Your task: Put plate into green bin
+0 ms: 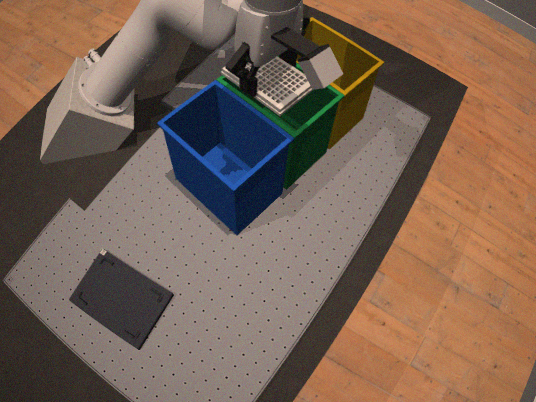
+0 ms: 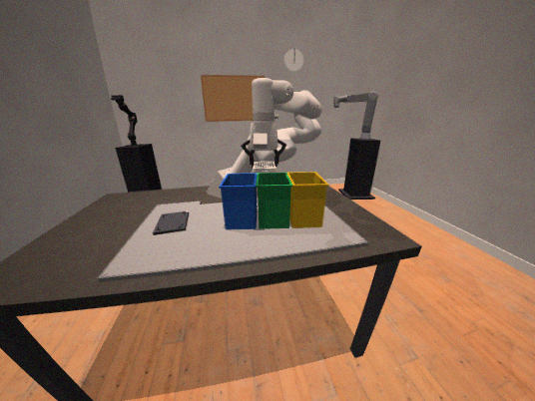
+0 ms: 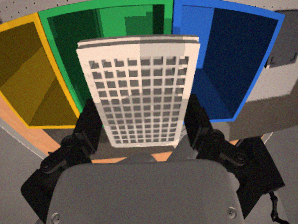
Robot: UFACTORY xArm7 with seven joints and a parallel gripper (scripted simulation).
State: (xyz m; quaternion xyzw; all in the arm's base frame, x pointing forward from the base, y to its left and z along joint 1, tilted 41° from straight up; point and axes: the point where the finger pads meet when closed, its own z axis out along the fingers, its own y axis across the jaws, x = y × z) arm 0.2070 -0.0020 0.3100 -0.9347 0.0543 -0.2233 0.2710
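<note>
The green bin is 3 cm to the left of my hand and 15 cm below it. From my hand the other things lie so: blue bin (10 cm to the right, 15 cm below); then yellow bin (1 cm behind, 16 cm to the left, 15 cm below); then white 96-well plate (1 cm below).
</note>
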